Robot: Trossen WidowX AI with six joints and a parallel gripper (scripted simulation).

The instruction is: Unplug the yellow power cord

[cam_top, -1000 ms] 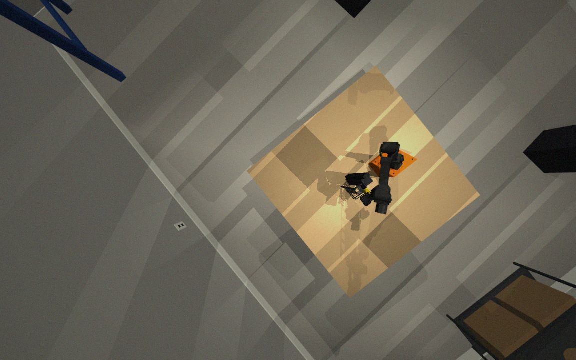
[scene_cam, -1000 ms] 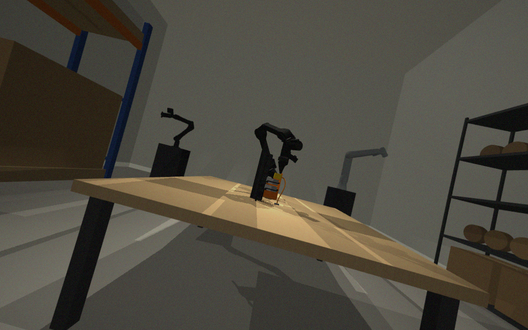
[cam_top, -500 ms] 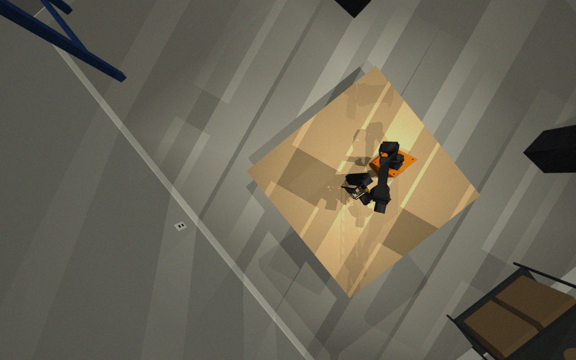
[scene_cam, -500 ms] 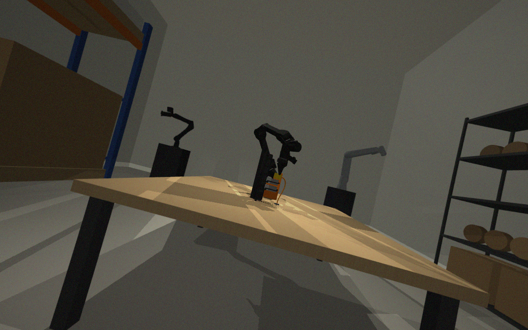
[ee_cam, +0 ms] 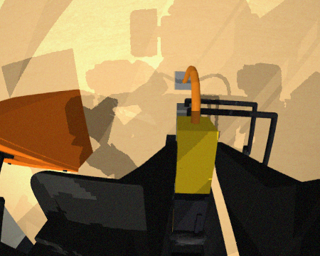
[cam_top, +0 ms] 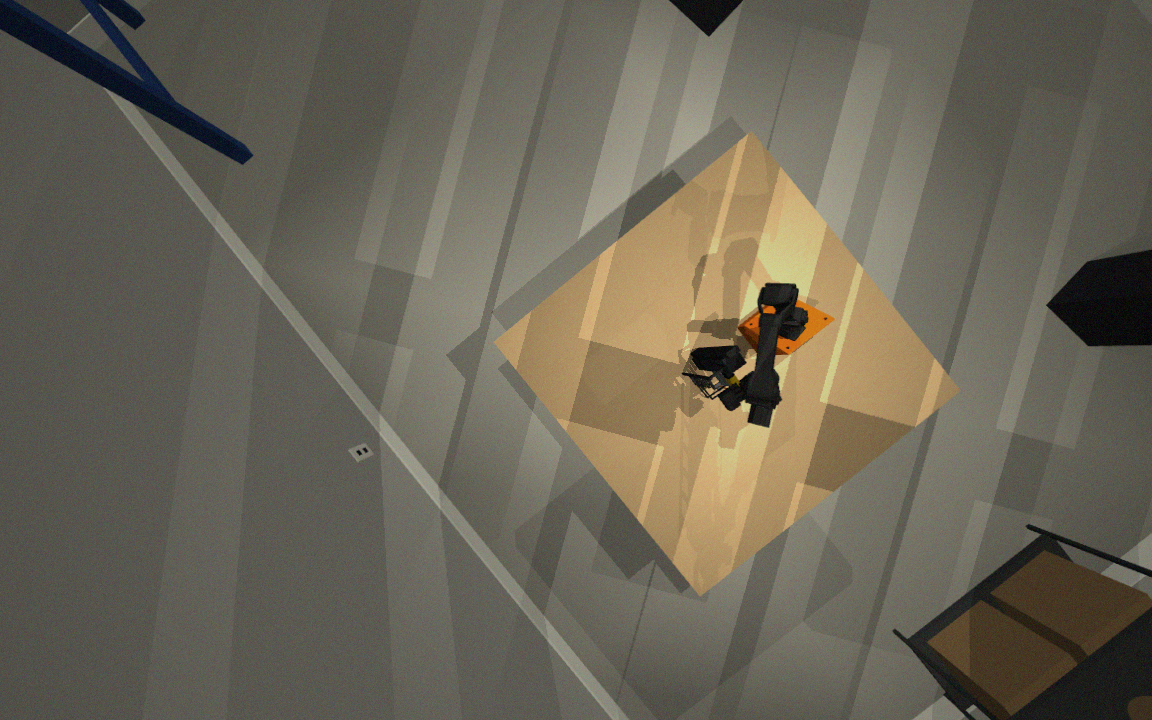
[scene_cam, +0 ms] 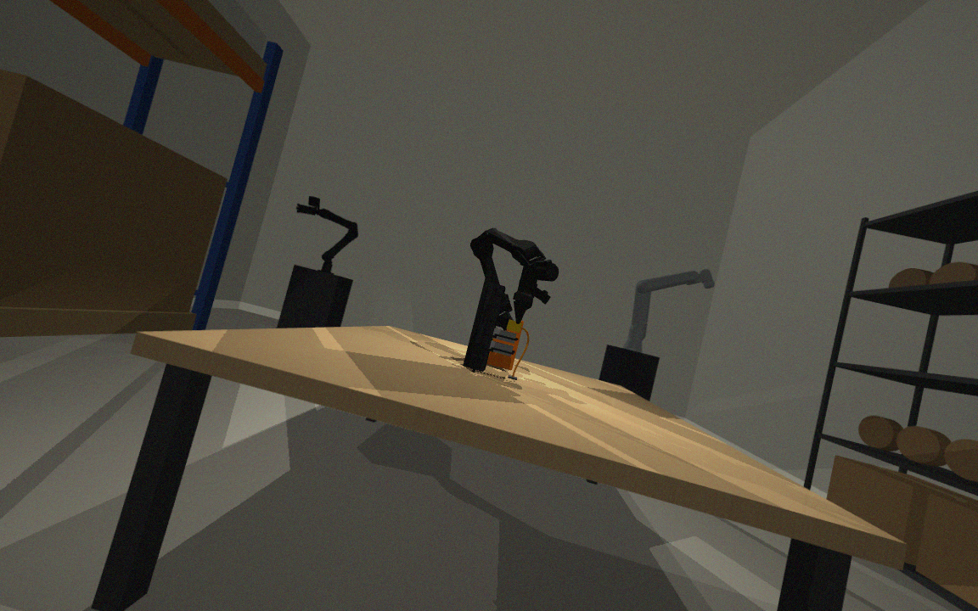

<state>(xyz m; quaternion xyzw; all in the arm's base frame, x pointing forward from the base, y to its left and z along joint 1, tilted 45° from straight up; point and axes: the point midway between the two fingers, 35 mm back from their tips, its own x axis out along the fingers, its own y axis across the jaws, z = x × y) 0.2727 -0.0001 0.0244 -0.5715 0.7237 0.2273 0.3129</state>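
Right now the yellow plug is 30 mm to the right of my gripper tip.
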